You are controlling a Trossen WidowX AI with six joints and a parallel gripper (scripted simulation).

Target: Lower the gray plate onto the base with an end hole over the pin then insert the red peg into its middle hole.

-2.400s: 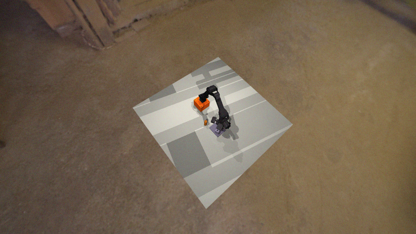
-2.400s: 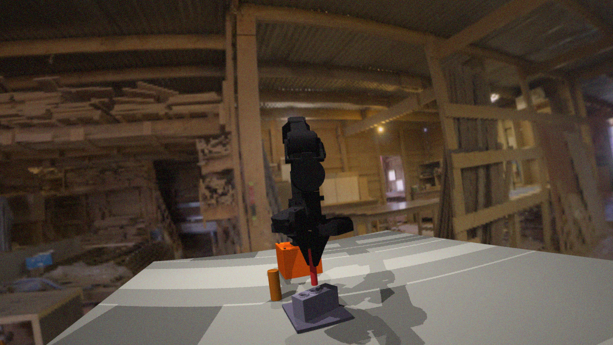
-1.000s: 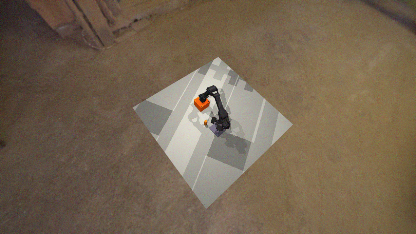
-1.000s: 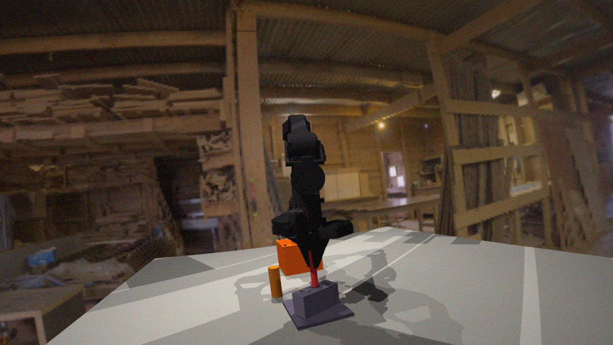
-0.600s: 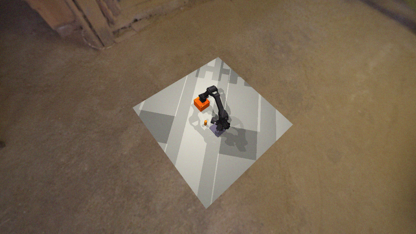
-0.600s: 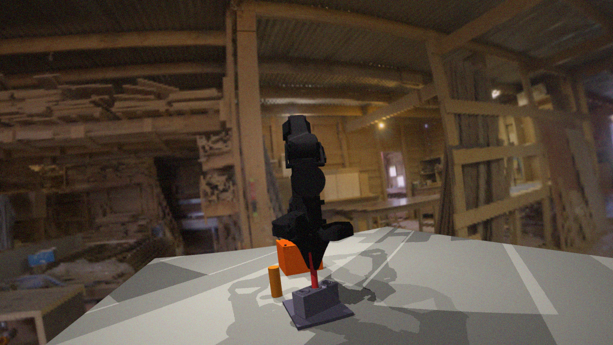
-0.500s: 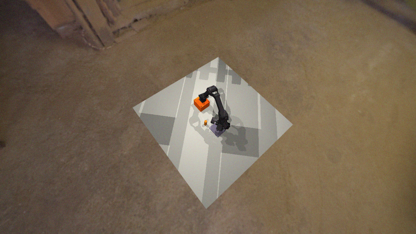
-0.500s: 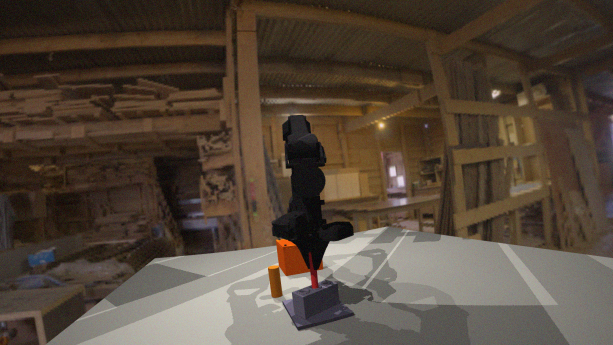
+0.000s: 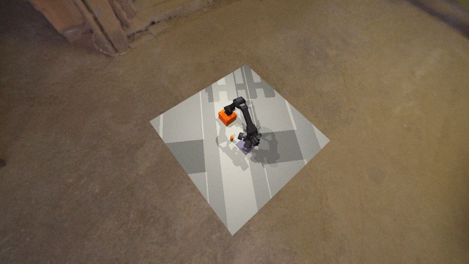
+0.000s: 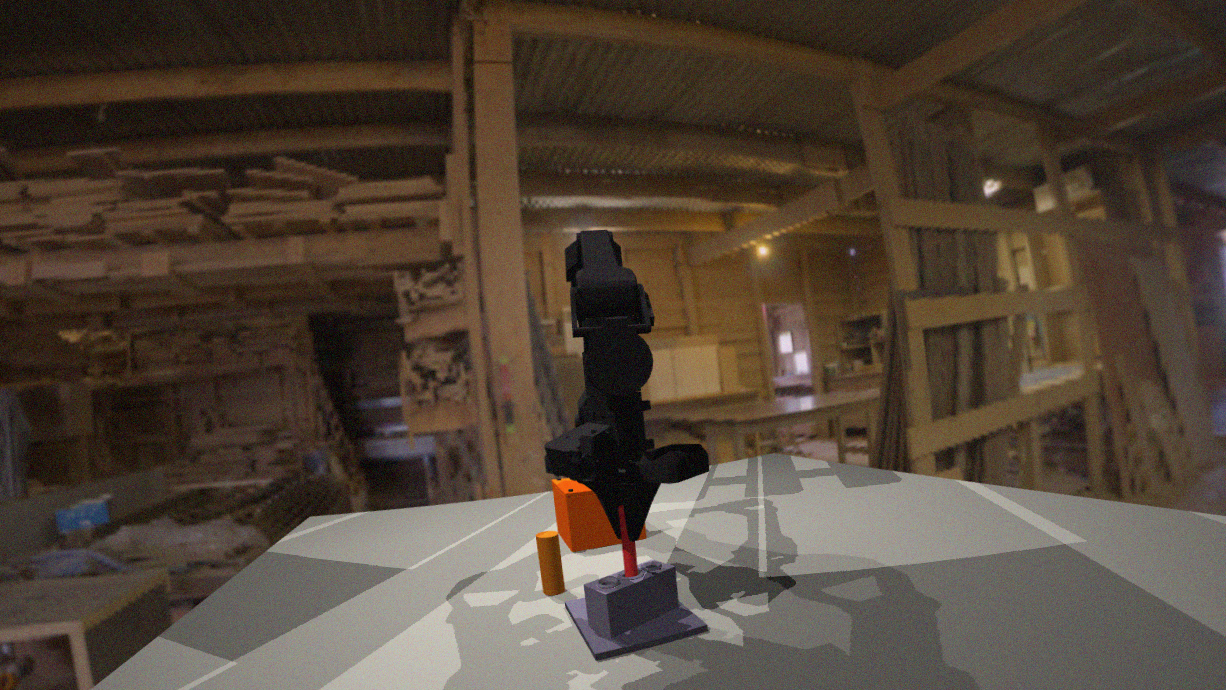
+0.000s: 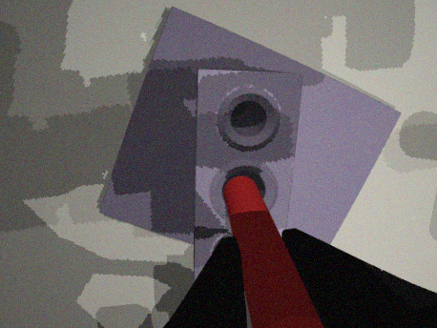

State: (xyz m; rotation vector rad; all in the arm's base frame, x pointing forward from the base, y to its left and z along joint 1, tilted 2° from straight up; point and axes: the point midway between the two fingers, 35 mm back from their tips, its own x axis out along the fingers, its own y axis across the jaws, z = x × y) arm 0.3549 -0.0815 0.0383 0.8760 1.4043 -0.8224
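Now: gripper tip right at the red peg. Also, from my gripper tip: orange cylinder (14 cm behind, 6 cm to the right, 6 cm below); then purple-gray base (9 cm below, 1 cm to the left, 1 cm behind); then gray plate (5 cm below).
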